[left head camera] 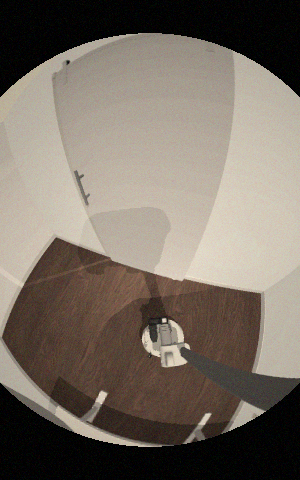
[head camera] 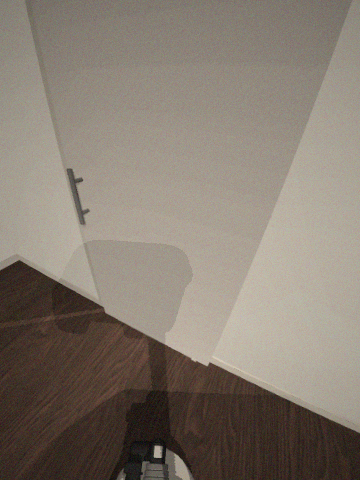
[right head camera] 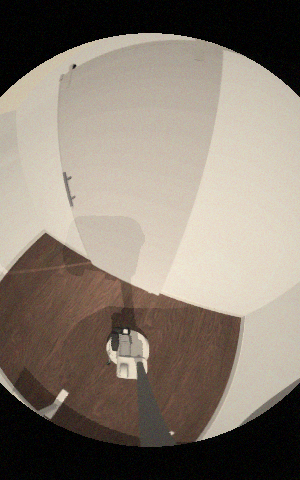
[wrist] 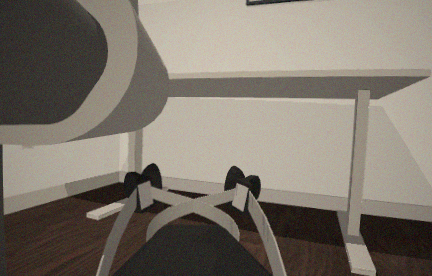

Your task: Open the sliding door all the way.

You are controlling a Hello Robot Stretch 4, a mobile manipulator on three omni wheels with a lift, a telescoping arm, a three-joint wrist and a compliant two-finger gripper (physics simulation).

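Frame: origin at the robot's base, x right, y ahead, z up, level; centimetres.
Seen in the pictures: gripper, between the fingertips: (left head camera: 155, 357) (right head camera: 113, 366) (wrist: 193, 180).
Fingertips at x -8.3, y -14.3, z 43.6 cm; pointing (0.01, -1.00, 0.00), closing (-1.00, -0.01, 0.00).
A point is followed by its place in that frame.
The sliding door (head camera: 200, 150) {x 6.2, y 77.4, z 145.1 cm} (left head camera: 155, 125) {x 0.8, y 79.7, z 152.5 cm} (right head camera: 140, 135) {x 3.6, y 78.5, z 152.6 cm} is a tall, pale grey panel in front of the robot, against the lighter wall. Its grey bar handle (head camera: 76, 196) {x -53.3, y 96.1, z 116.5 cm} (left head camera: 81, 188) {x -53.3, y 96.1, z 114.9 cm} (right head camera: 68, 189) {x -52.6, y 96.7, z 114.9 cm} stands upright near the door's left edge. Part of a dark rail end shows at the door's top left in the left and right head views. My gripper (wrist: 193, 180) {x -8.3, y -14.2, z 43.6 cm} is open and empty in the wrist view, its two dark fingertips apart, pointing toward a table and away from the door.
A table (wrist: 300, 86) {x -53.2, y -104.3, z 66.7 cm} with pale legs stands before a wall in the wrist view. Its feet (left head camera: 95, 406) (right head camera: 56, 404) show behind the robot base (left head camera: 175, 330) {x 12.6, y 6.0, z 18.7 cm} (right head camera: 142, 345) {x 13.7, y 4.3, z 18.6 cm}. Dark wood floor (head camera: 60, 370) {x -76.3, y 56.6, z -2.8 cm} meets the wall's white baseboard (head camera: 290, 394) {x 88.3, y 47.6, z 5.8 cm}. The robot's shadow falls on the door's lower part.
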